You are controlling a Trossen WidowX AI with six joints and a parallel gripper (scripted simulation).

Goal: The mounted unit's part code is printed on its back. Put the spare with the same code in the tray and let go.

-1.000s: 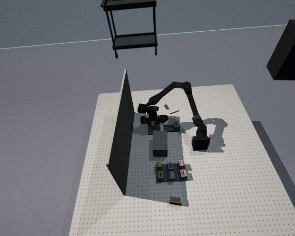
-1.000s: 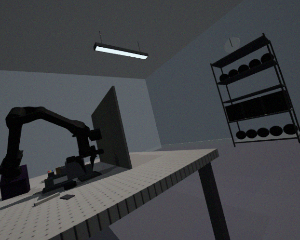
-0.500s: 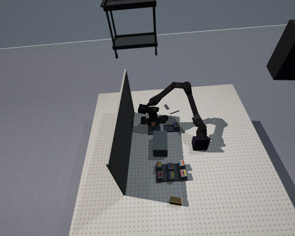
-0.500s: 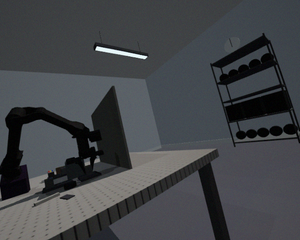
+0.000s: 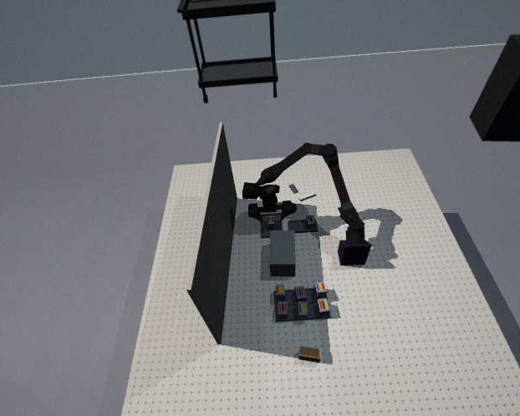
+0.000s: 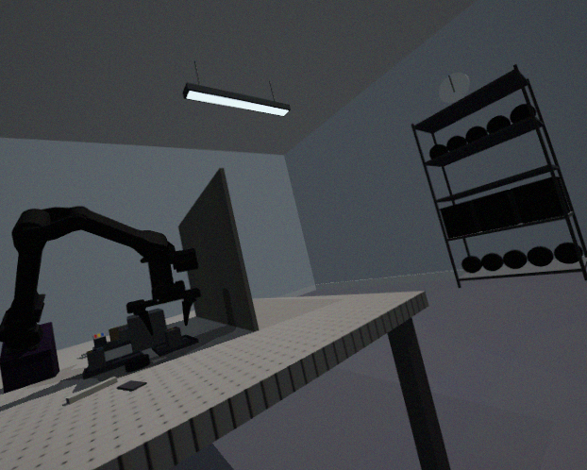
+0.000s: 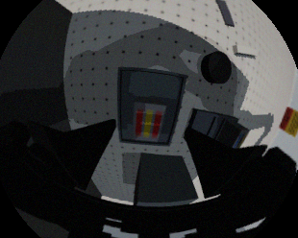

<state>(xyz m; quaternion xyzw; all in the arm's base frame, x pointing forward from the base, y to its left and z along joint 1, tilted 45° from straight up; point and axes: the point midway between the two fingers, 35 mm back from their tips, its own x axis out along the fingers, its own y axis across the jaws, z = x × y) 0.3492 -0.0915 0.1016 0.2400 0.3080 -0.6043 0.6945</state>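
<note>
Right now my gripper tip is 40 mm above the dark square tray. Also, from my gripper tip: thin rod (190 mm to the right, 160 mm behind, 40 mm below); tall black panel (180 mm to the left, 180 mm above, 170 mm ahead); grey mounted unit (180 mm to the left, 60 mm behind, 10 mm above).
</note>
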